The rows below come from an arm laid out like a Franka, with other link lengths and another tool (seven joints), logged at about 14 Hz.
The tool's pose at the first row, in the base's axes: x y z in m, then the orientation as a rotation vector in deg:
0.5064 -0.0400 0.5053 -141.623 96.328 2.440
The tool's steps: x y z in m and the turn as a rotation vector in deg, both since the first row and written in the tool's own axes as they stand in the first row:
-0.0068 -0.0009 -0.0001 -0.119 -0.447 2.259
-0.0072 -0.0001 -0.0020 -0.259 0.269 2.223
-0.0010 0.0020 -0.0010 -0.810 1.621 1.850
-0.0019 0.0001 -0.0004 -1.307 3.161 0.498
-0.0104 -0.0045 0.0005 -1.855 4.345 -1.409
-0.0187 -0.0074 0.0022 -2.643 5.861 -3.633
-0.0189 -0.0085 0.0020 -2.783 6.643 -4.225
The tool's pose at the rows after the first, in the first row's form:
0.5047 -0.0334 0.5062 -139.614 98.986 3.347
0.5037 -0.0336 0.5081 -140.051 99.287 2.583
0.5041 -0.0399 0.5062 -141.338 99.588 1.339
0.5056 -0.0383 0.5059 -143.493 98.701 -0.317
0.5067 -0.0287 0.5064 -145.988 96.950 -1.564
0.5065 -0.0198 0.5060 -149.031 94.943 -3.084
0.5074 -0.0192 0.5063 -149.937 94.503 -4.038

